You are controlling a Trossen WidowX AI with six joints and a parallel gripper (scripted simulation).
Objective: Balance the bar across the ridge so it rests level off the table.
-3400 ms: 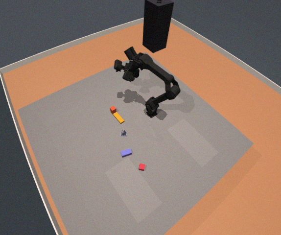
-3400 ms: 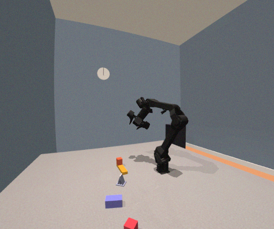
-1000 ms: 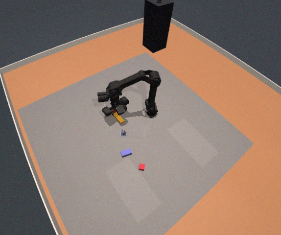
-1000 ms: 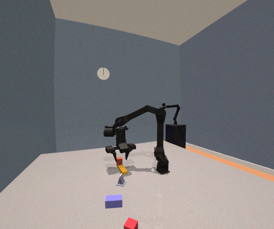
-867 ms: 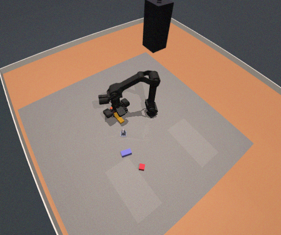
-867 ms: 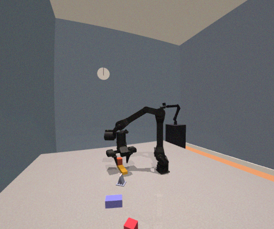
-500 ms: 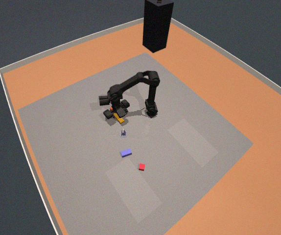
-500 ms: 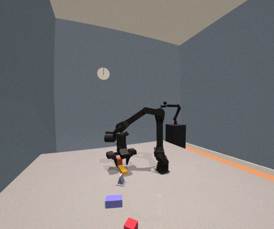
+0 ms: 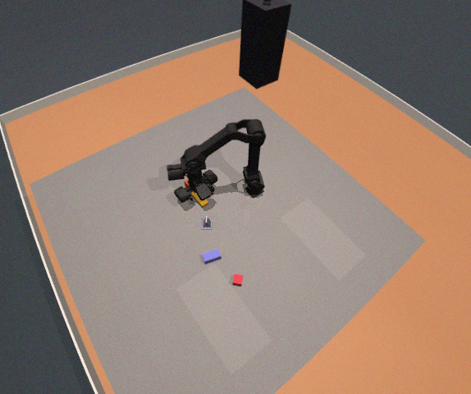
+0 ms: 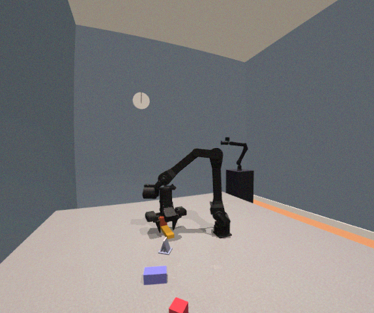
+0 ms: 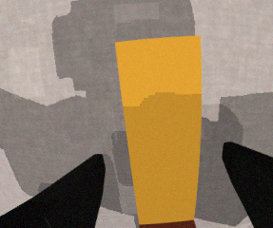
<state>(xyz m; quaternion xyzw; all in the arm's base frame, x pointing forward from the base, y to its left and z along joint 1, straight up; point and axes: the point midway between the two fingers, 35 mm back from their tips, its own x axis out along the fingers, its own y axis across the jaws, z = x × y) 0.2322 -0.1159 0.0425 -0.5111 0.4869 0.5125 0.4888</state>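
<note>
Right now the ridge is 140 mm to the left of my gripper tip, 40 mm ahead of it and 40 mm above it. The rest, counted from my gripper tip: red cube (410 mm to the left, 80 mm ahead, 10 mm above); bar (30 mm to the right, 10 mm above); purple block (270 mm to the left, 110 mm ahead, 10 mm above).
</note>
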